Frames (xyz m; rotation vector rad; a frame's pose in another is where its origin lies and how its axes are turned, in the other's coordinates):
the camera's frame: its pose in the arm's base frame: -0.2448 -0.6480 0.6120 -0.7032 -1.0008 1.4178
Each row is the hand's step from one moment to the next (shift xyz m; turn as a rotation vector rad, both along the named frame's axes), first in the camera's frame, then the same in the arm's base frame.
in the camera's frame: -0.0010 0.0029 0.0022 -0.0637 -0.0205 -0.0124
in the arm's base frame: -0.0032 -0.0011 -0.0017 0.0277 -0.0621 0.0036
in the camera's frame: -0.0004 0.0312 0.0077 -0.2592 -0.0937 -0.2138
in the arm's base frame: -0.0212 0.0006 -0.0242 0.2609 -0.2262 -0.0494
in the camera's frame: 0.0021 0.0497 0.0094 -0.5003 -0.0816 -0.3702
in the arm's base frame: -0.0315 0.0041 -0.0394 0.4204 -0.4364 -0.1640
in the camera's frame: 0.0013 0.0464 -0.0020 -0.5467 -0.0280 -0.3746
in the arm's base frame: -0.0199 0.0050 -0.0417 0.4047 -0.4773 -0.2199
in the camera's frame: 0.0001 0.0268 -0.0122 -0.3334 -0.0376 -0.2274
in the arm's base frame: -0.0017 0.0041 -0.0291 0.2554 -0.2928 -0.1155
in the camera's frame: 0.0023 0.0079 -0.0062 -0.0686 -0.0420 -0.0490
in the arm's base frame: 0.0015 0.0039 -0.0094 0.0703 -0.0624 0.0055
